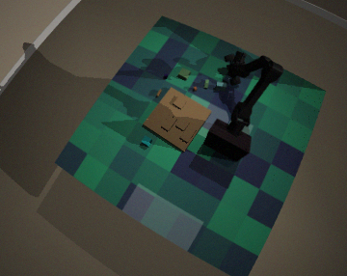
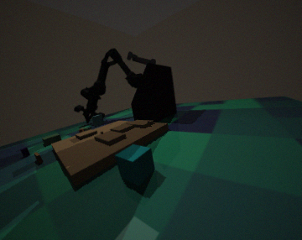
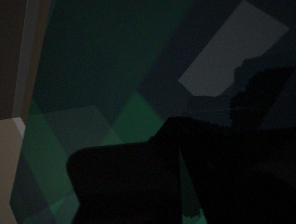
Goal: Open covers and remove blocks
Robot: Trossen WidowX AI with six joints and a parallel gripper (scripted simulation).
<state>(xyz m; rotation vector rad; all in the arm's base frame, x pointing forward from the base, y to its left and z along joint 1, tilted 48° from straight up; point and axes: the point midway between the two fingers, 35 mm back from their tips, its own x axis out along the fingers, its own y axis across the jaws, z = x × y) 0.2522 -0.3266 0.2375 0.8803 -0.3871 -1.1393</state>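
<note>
The orange block lies 26 cm to the left of my gripper tip, 10 cm ahead of it and 1 cm above it. From my gripper tip the other things lie so: green block (22 cm to the left, 22 cm ahead, 1 cm above); small dark blue block (31 cm ahead, 30 cm to the left, 1 cm above); light teal block (16 cm to the left, 2 cm behind, 2 cm above).
</note>
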